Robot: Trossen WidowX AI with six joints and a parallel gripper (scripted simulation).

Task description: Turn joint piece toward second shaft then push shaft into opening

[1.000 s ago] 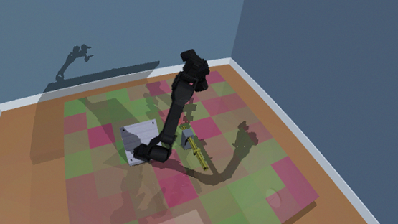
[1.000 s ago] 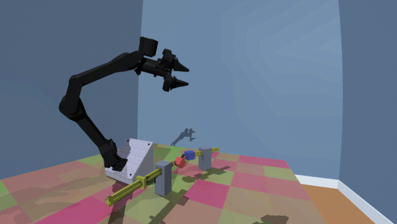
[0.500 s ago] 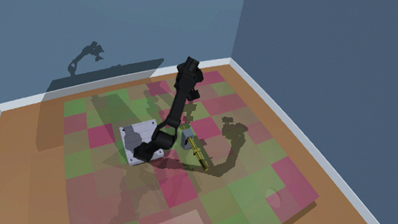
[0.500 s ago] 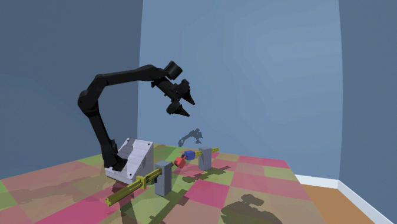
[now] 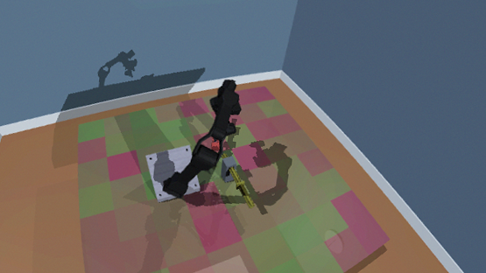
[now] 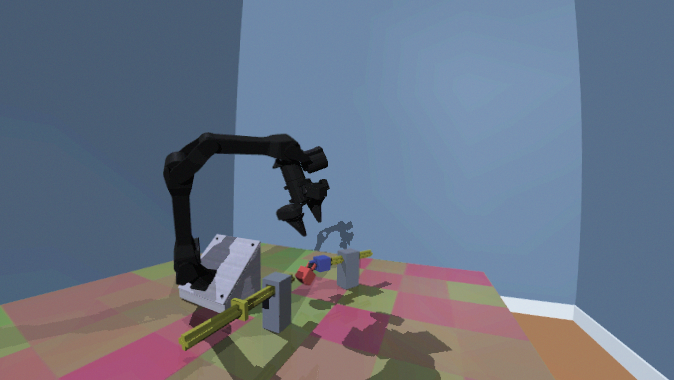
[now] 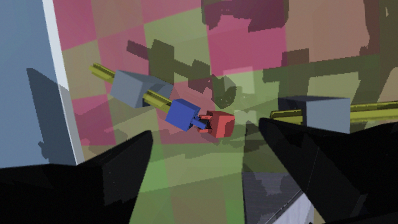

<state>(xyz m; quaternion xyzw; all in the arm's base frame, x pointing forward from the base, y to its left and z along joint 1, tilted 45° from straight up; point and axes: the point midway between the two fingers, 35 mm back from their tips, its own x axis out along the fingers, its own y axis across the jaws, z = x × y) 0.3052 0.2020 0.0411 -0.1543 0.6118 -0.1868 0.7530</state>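
Right now my gripper tip is 30 mm past the red square joint piece, 10 mm to the right of it and 150 mm above it.
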